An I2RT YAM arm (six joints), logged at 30 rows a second.
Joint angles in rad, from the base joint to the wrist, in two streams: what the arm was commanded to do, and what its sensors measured. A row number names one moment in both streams.
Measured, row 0: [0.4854 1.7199 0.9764 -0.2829 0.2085 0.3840]
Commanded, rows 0 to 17: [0.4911 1.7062 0.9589 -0.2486 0.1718 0.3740]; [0.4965 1.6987 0.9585 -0.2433 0.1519 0.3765]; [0.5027 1.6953 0.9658 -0.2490 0.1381 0.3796]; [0.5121 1.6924 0.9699 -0.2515 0.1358 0.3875]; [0.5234 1.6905 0.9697 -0.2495 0.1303 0.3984]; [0.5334 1.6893 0.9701 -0.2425 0.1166 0.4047]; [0.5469 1.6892 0.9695 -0.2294 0.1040 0.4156]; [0.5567 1.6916 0.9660 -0.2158 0.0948 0.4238]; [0.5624 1.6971 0.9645 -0.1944 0.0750 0.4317]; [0.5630 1.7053 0.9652 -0.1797 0.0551 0.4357]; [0.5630 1.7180 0.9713 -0.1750 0.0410 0.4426]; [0.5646 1.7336 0.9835 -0.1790 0.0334 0.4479]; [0.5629 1.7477 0.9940 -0.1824 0.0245 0.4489]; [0.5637 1.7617 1.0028 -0.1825 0.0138 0.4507]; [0.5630 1.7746 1.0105 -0.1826 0.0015 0.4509]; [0.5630 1.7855 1.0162 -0.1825 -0.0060 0.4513]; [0.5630 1.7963 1.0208 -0.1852 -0.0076 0.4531]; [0.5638 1.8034 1.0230 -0.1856 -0.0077 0.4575]
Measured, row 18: [0.5613 1.7824 1.0161 -0.1921 0.0246 0.4374]
